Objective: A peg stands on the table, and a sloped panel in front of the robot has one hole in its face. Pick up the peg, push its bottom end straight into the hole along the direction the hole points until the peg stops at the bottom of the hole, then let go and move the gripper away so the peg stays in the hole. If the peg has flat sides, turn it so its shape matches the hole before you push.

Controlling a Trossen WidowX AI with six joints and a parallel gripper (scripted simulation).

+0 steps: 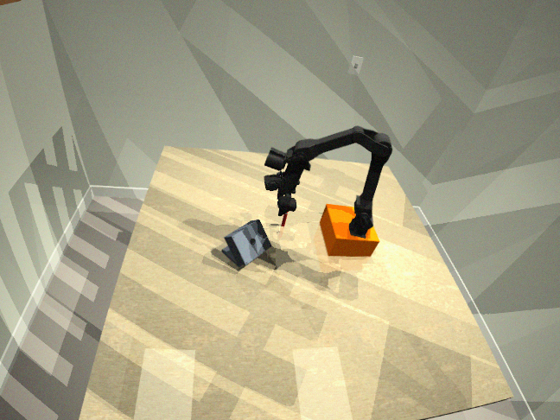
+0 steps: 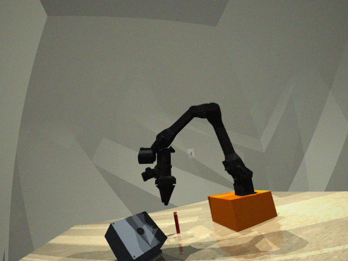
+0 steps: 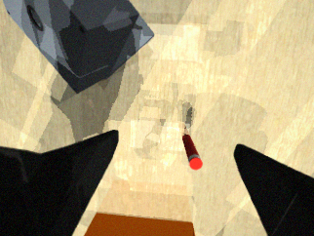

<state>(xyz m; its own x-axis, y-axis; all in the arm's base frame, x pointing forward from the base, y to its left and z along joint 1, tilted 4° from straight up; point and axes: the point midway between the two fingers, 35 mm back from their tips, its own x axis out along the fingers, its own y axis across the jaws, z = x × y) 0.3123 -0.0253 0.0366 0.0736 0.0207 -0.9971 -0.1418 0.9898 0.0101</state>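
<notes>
Right now my gripper tip is 70 mm above the red round peg, 30 mm to the left of it and 30 mm past it. The rest, counted from my gripper tip: grey-blue sloped panel (140 mm to the left, 90 mm ahead, 60 mm below).
</notes>
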